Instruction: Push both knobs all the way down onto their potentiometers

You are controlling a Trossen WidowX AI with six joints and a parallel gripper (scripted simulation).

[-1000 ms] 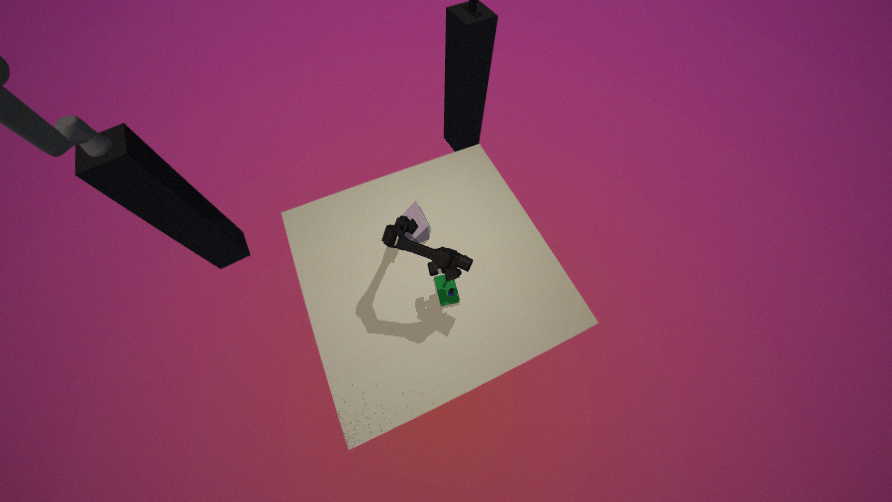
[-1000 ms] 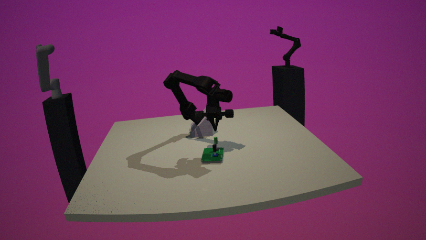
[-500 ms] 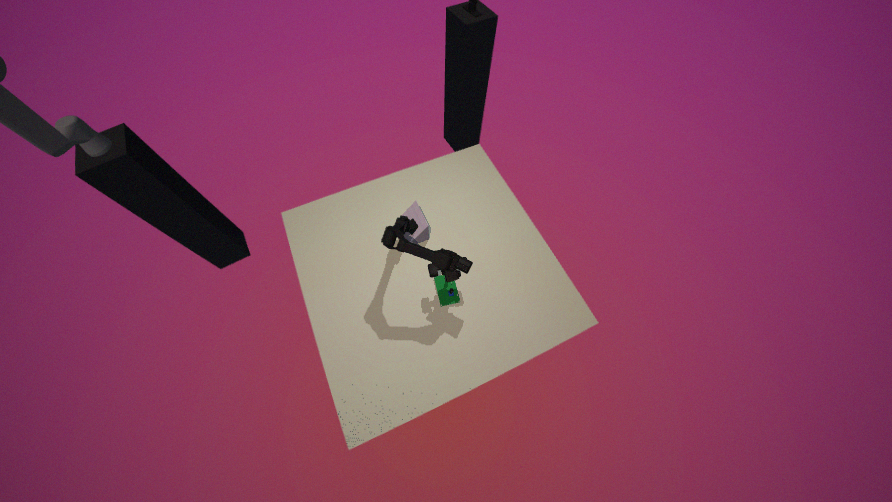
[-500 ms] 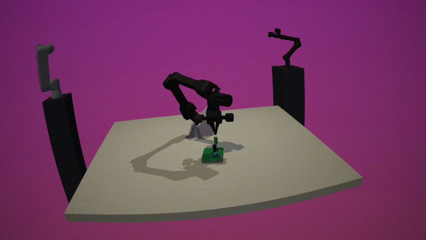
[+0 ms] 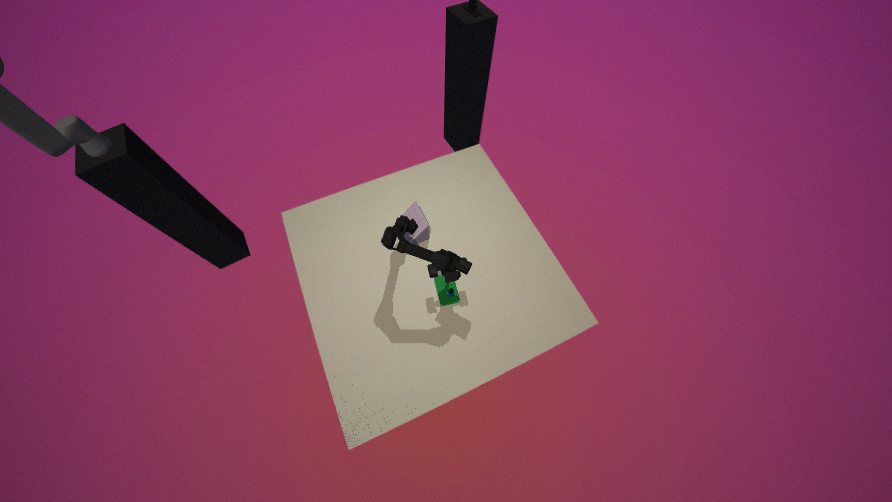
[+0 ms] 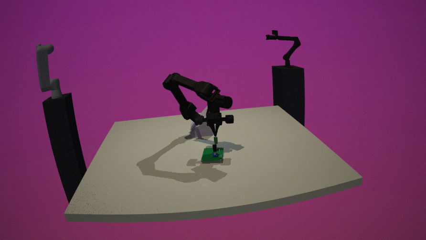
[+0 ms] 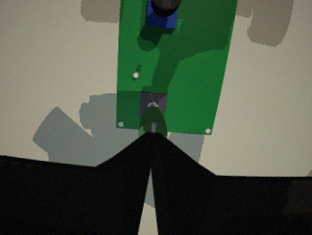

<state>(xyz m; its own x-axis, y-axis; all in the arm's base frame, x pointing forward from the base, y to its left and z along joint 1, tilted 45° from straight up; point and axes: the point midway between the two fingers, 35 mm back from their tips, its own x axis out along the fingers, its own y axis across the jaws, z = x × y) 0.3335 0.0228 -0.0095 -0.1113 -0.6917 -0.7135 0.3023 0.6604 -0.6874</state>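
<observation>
Right now my gripper tip is 20 mm above the green knob.
</observation>
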